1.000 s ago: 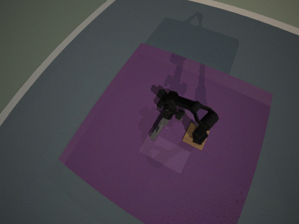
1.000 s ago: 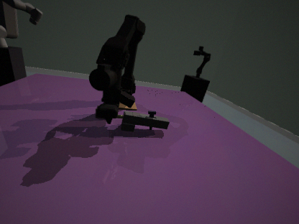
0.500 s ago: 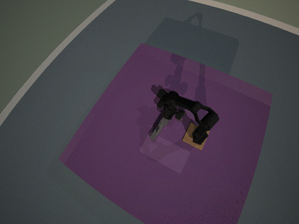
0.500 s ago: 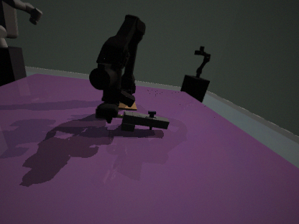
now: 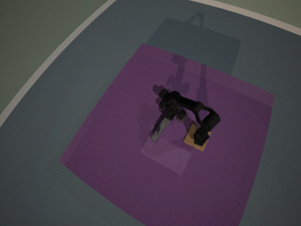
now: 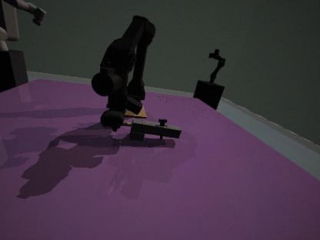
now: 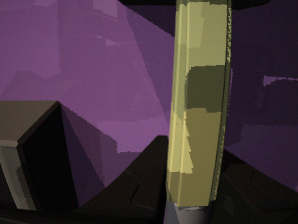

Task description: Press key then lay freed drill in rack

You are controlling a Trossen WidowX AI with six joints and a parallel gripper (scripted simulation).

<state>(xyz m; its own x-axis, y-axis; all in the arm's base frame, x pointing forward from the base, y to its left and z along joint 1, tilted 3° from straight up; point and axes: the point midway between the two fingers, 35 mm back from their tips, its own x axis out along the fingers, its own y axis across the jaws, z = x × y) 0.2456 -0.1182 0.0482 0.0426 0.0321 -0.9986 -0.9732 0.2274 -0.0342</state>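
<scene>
The rack lies 80 mm behind my gripper tip and 10 mm to the right of it. Also, from my gripper tip: key 160 mm to the left, 40 mm ahead, 30 mm above; then drill 40 mm to the left, 30 mm above, 10 mm ahead; then block 140 mm to the left, 30 mm ahead, 20 mm above.
</scene>
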